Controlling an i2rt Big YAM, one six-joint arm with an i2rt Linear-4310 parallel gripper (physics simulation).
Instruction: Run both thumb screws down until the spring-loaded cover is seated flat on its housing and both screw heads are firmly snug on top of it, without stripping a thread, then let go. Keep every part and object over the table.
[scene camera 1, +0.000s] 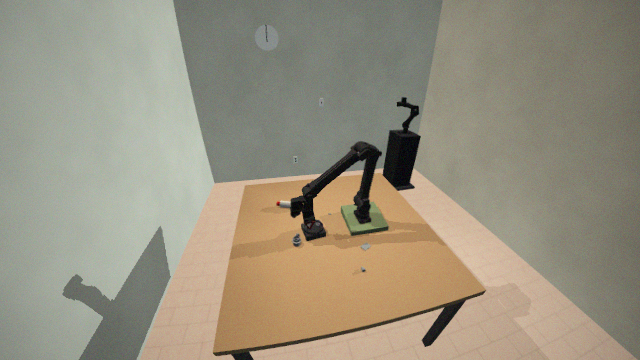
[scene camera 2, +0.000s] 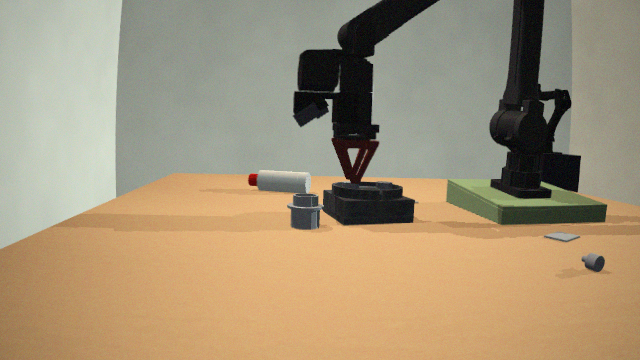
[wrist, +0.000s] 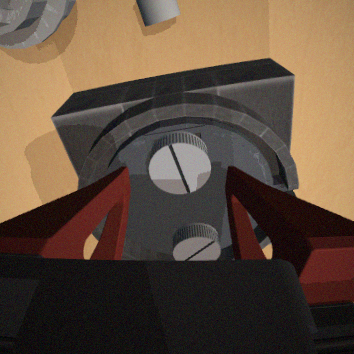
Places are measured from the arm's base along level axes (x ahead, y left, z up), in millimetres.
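Where they show: gripper, fingertip midpoint: (scene camera 1: 308, 226) (scene camera 2: 352, 181) (wrist: 177, 176); arm's base, link origin: (scene camera 1: 362, 216) (scene camera 2: 519, 191).
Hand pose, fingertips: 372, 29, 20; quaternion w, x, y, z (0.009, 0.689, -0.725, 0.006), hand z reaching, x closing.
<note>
Things, the pixels of their centre, and the offset from my fingertips, as dx, dy, dz.
- dark square housing, body centre: (wrist: 186, 180) (scene camera 2: 366, 201) (scene camera 1: 313, 229) -29, -5, -35
- grey cover, body centre: (wrist: 187, 190) (scene camera 2: 367, 195) (scene camera 1: 313, 227) -29, -5, -24
- far screw, body centre: (wrist: 178, 151) (scene camera 2: 350, 192) +3, -1, -19
- grey flanged part, body centre: (scene camera 2: 305, 210) (scene camera 1: 296, 241) +89, +71, -39
- white cylinder with a red cap, body centre: (scene camera 2: 278, 181) (scene camera 1: 286, 204) +111, -309, -38
- thin grey plate, body centre: (scene camera 2: 562, 236) (scene camera 1: 365, 246) -309, +188, -62
- small knob, body centre: (scene camera 2: 591, 261) (scene camera 1: 362, 268) -225, +338, -53
The dark square housing (scene camera 1: 314, 236) (scene camera 2: 377, 212) (wrist: 274, 100) stands on the table with a raised ring on top. The grey cover (wrist: 150, 215) lies inside the ring; whether it is seated flat cannot be told. Two slotted thumb screws with knurled rims stand on it. In the wrist view, the far screw (wrist: 187, 182) has its head between the red fingertips, and the near screw (wrist: 197, 247) is partly hidden by the gripper body. My gripper (scene camera 2: 355, 181) (wrist: 177, 176) is partly open, pointing down, with a gap on each side of the far screw's head.
A grey flanged part (scene camera 1: 297, 241) (scene camera 2: 305, 215) (wrist: 30, 20) stands close to the housing. A white cylinder with a red cap (scene camera 1: 285, 204) (scene camera 2: 284, 181) lies farther back. The arm's base stands on a green block (scene camera 1: 350, 225) (scene camera 2: 550, 215). A thin grey plate (scene camera 1: 365, 246) (scene camera 2: 562, 237) and small knob (scene camera 1: 363, 270) (scene camera 2: 593, 262) lie right.
</note>
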